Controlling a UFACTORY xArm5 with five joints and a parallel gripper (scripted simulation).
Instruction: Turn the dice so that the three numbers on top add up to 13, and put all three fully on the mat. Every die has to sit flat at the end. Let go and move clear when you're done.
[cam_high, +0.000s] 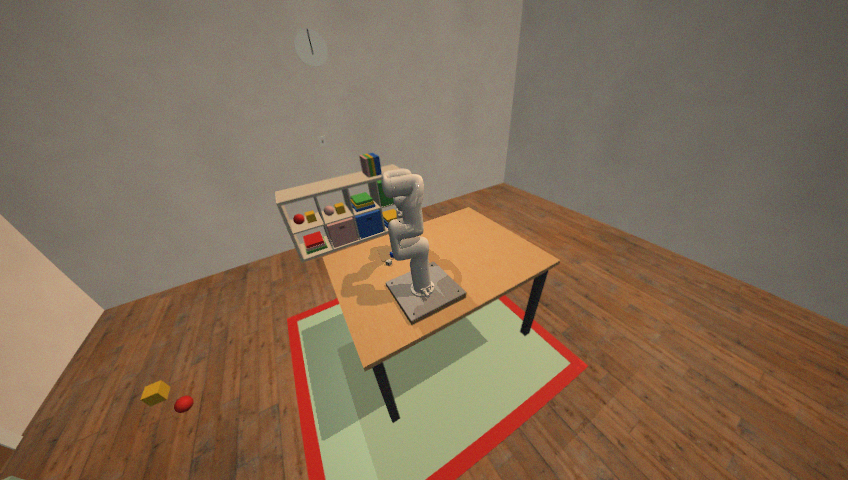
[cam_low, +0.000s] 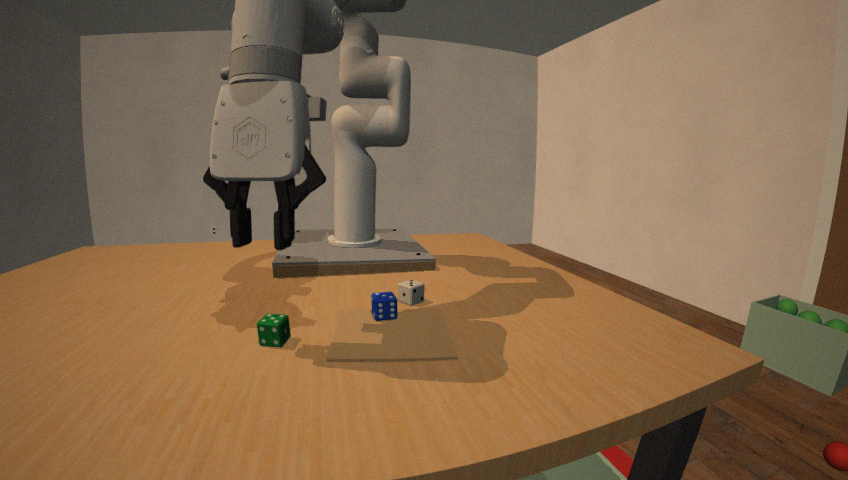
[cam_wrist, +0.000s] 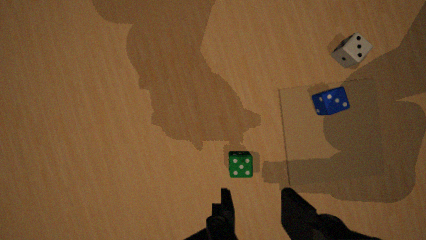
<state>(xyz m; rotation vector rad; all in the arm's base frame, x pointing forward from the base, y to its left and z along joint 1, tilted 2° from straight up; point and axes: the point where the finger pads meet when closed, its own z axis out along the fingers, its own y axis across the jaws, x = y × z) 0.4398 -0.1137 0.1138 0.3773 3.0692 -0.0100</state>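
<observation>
My hand is 10 mm past the green die and 120 mm above it. From my hand the other things lie so: blue die: 60 mm behind, 140 mm to the left, 120 mm below; then white die: 120 mm behind, 190 mm to the left, 120 mm below; then tan mat: 20 mm behind, 140 mm to the left, 130 mm below.
</observation>
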